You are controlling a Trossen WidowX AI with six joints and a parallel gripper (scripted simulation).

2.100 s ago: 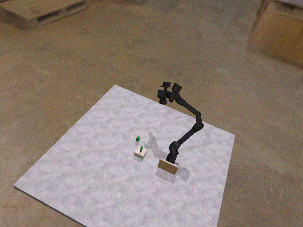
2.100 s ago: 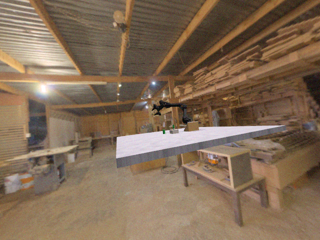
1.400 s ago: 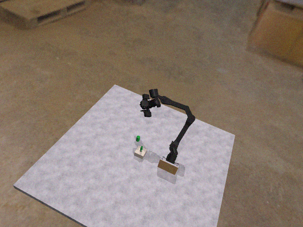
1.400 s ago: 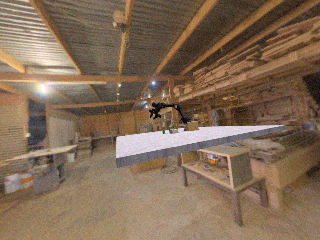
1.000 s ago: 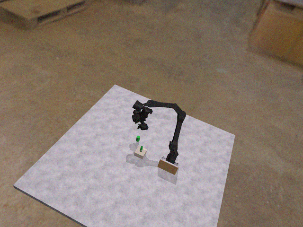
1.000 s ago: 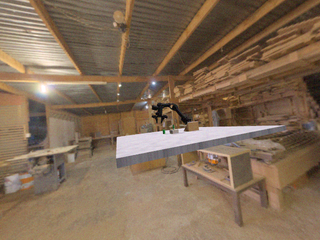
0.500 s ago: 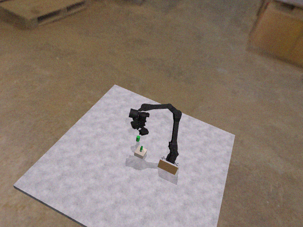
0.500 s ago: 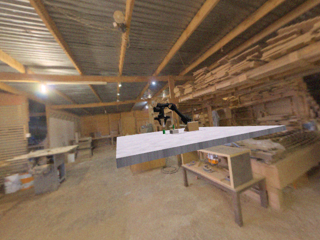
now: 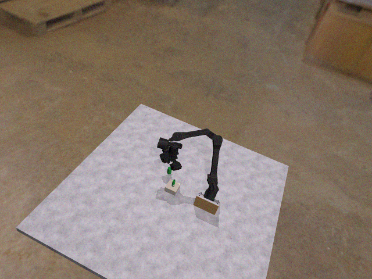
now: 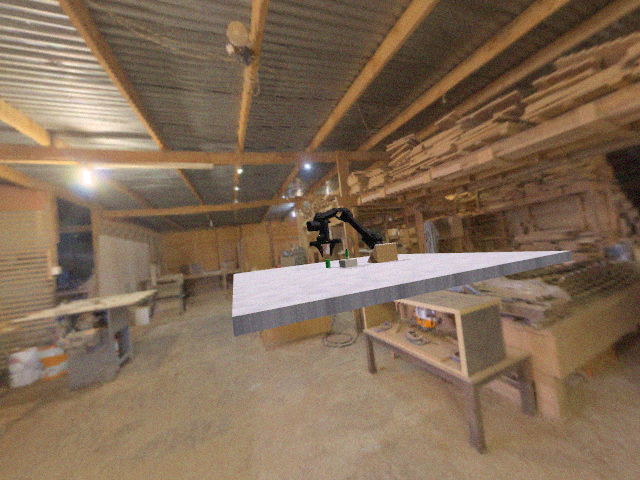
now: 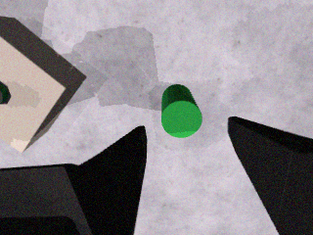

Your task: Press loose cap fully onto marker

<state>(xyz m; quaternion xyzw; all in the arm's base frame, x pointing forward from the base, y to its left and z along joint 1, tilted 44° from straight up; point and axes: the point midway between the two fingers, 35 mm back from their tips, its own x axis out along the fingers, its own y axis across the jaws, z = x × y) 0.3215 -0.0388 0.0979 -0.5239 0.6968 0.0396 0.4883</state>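
Now: the green cap 4 cm below my gripper tip. Also, from my gripper tip: holder block (8 cm behind, 11 cm to the left, 5 cm below).
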